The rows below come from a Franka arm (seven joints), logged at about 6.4 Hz.
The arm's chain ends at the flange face. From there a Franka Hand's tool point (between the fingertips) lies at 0.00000 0.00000 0.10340 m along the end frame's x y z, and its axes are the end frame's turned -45 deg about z.
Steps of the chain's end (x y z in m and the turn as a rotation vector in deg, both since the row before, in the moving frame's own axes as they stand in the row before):
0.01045, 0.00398, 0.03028, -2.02, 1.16, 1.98
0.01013, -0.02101, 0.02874, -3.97, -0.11, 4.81
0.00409, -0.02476, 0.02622, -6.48, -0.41, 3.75
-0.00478, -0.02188, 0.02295, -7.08, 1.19, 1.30
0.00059, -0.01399, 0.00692, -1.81, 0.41, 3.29
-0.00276, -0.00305, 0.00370, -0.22, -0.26, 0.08
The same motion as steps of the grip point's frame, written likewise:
0.00341, 0.01424, 0.03019, -2.25, -0.61, 1.98
0.01662, -0.00300, 0.02849, -2.73, -2.88, 4.81
0.01138, -0.00718, 0.02556, -4.29, -4.87, 3.75
0.00448, -0.00841, 0.02214, -5.85, -4.16, 1.30
0.00844, -0.00670, 0.00687, -1.57, -0.99, 3.29
-0.00041, -0.00416, 0.00370, 0.03, -0.34, 0.08

